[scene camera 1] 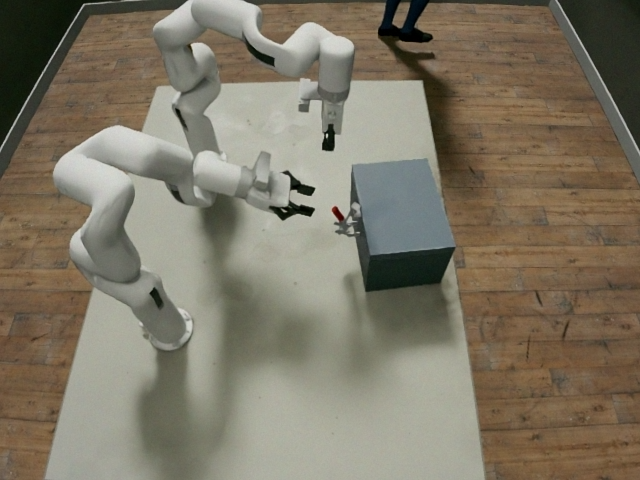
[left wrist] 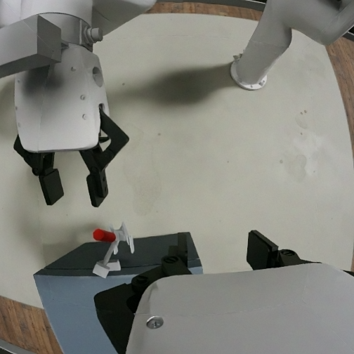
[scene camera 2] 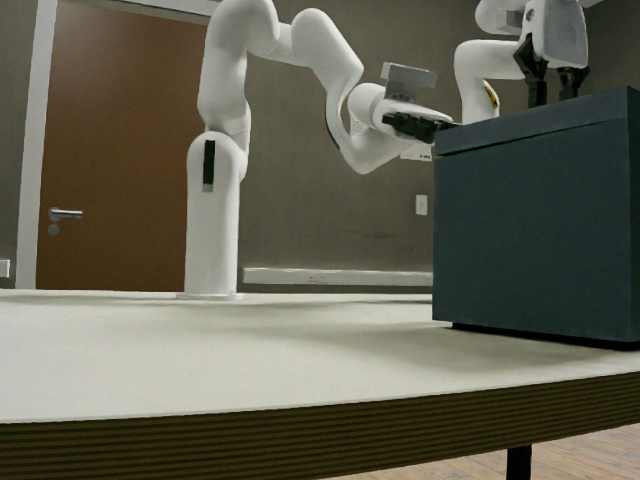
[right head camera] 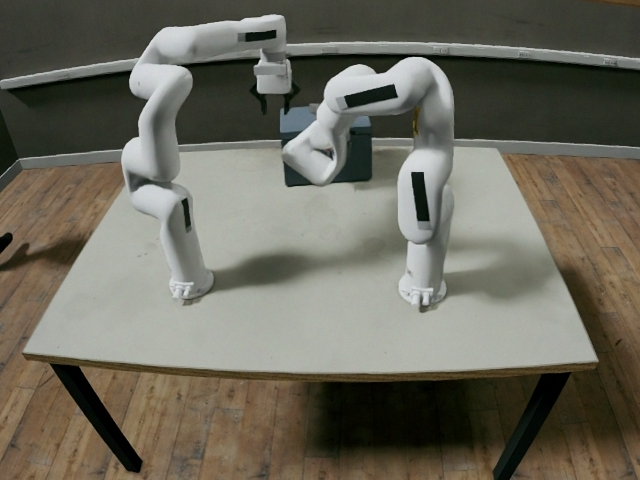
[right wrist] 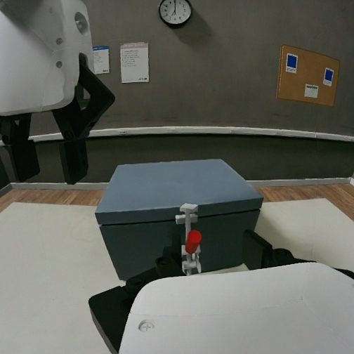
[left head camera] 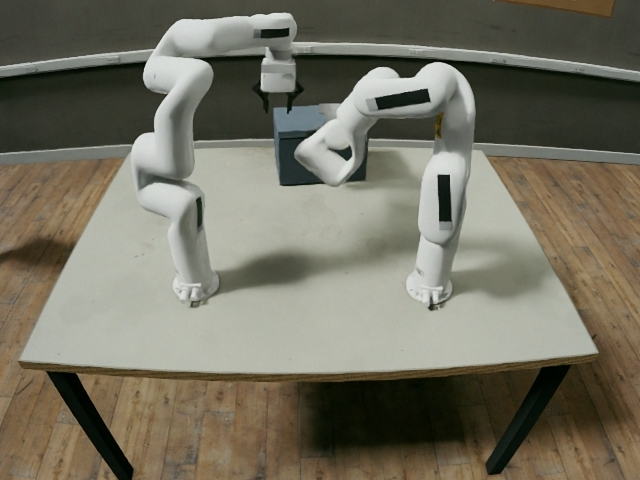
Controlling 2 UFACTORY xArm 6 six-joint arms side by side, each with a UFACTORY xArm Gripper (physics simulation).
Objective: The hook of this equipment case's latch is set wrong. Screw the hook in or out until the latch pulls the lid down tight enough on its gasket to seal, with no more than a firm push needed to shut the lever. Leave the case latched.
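Frame: origin at the left arm's base, x ahead, y left, z up, level; centimetres.
Where they show: left gripper, fingertip midpoint: (scene camera 1: 328,141) (right head camera: 275,113) (left head camera: 277,112); right gripper, fingertip midpoint: (scene camera 1: 313,202); left arm's base at its link origin: (right head camera: 191,283) (left head camera: 196,284); right arm's base at its link origin: (scene camera 1: 171,329) (scene camera 2: 209,299) (right head camera: 422,288) (left head camera: 429,287).
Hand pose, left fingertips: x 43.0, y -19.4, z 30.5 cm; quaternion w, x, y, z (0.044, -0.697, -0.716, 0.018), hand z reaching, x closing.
Things, the pixels of their top centre, and the offset from my left fingertips. Level surfaces: height alone.
- blue-grey case at its top centre: (scene camera 2: 573,131) (scene camera 1: 387,200) (right head camera: 324,116) (left head camera: 321,116) dx +16.0, dy -13.1, dz -8.3 cm
- latch's red lever at its top centre: (scene camera 1: 337,208) dx +3.1, dy -15.2, dz -9.1 cm
- pale table at its surface level: dz -30.5 cm
The blue-grey case (left head camera: 297,121) (right head camera: 361,155) (scene camera 1: 400,206) (scene camera 2: 532,232) (left wrist: 75,300) (right wrist: 175,185) stands with its lid down. On its front, the latch's red lever (scene camera 1: 337,213) (left wrist: 104,235) (right wrist: 193,241) sticks outward, above pale pronged parts (right wrist: 191,265). A thin rod with a crossbar (right wrist: 186,218) reaches up to the pale catch (right wrist: 189,206) on the lid; whether the hook is engaged cannot be told. My left gripper (left head camera: 277,110) (right head camera: 275,111) (scene camera 1: 328,144) (left wrist: 216,246) (right wrist: 51,178) is open, above and beside the case. My right gripper (scene camera 1: 311,200) (left wrist: 76,201) (right wrist: 211,246) is open, pointing at the latch, a little apart.
The case stands near the far edge of the pale table (left head camera: 310,330) (scene camera 1: 361,423). My right forearm hides the latch in both head camera views. The two grippers are fairly near each other in front of the case. A person's legs (scene camera 1: 405,20) show beyond the table.
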